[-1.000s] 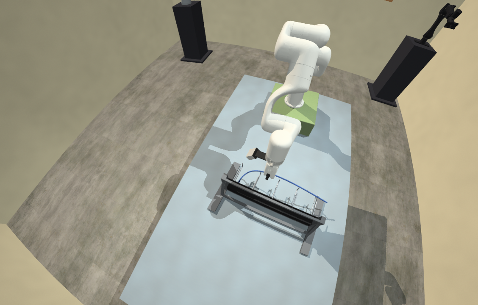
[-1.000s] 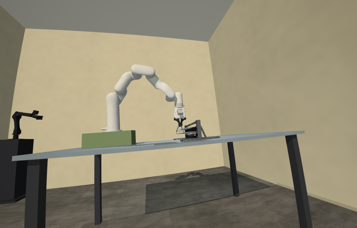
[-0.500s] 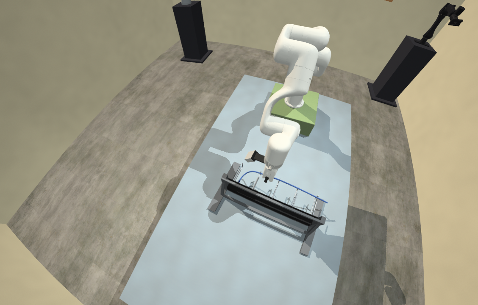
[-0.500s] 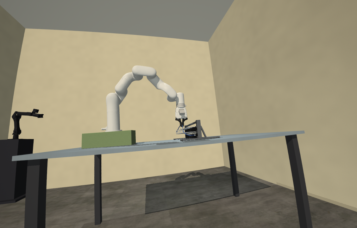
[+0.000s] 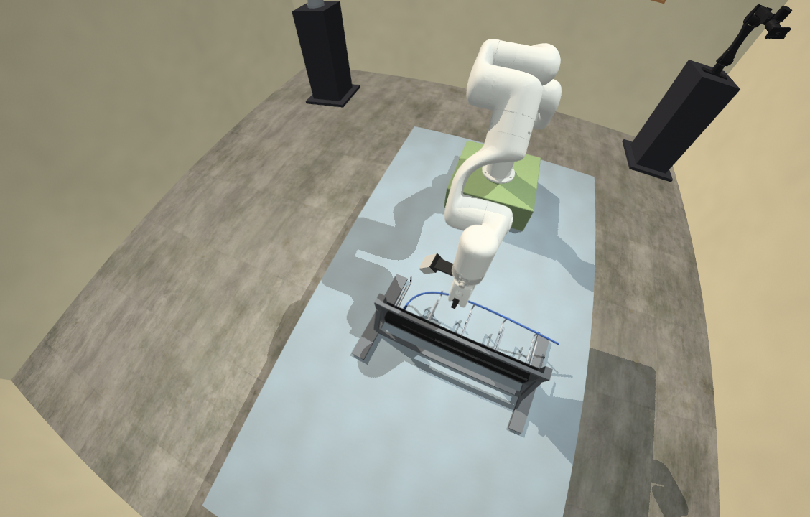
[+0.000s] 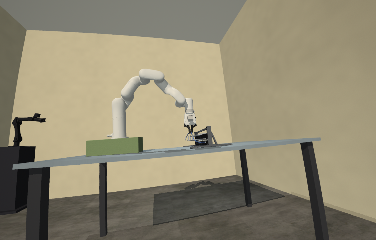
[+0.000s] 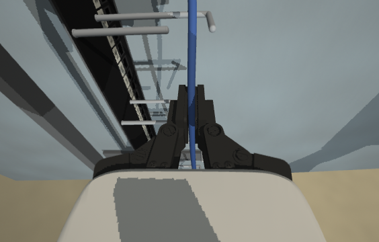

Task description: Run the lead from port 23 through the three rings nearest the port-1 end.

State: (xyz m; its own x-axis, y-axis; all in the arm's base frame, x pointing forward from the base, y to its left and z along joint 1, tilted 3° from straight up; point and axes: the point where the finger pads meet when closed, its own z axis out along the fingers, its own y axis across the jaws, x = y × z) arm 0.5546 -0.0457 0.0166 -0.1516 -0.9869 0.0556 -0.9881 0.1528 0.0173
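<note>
My gripper is now 110 mm short of the patch panel rack, 60 mm above it and 30 mm to the right of it.
</note>
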